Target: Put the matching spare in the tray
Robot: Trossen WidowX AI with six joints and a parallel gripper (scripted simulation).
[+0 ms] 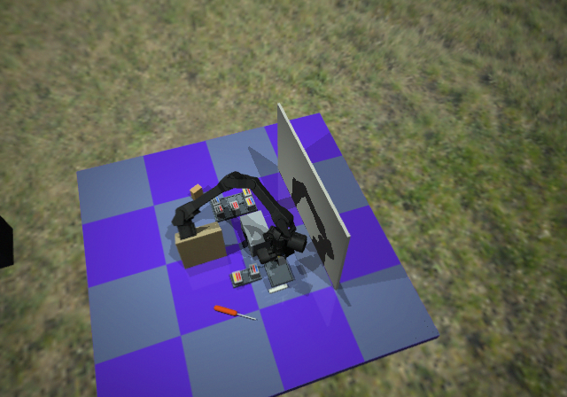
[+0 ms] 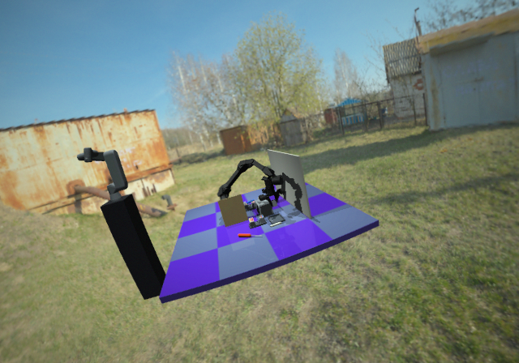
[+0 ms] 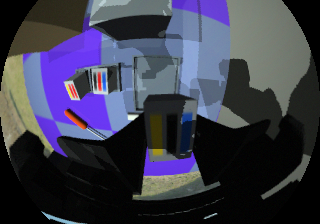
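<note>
Now: the flat grey tray 110 mm below my gripper tip, 10 mm to the left of it and 10 mm behind it. Also, from my gripper tip: white bar: 110 mm below, 70 mm to the right, 40 mm behind; then grey box: 200 mm to the left, 60 mm below, 50 mm behind; then spare: 30 mm above.
</note>
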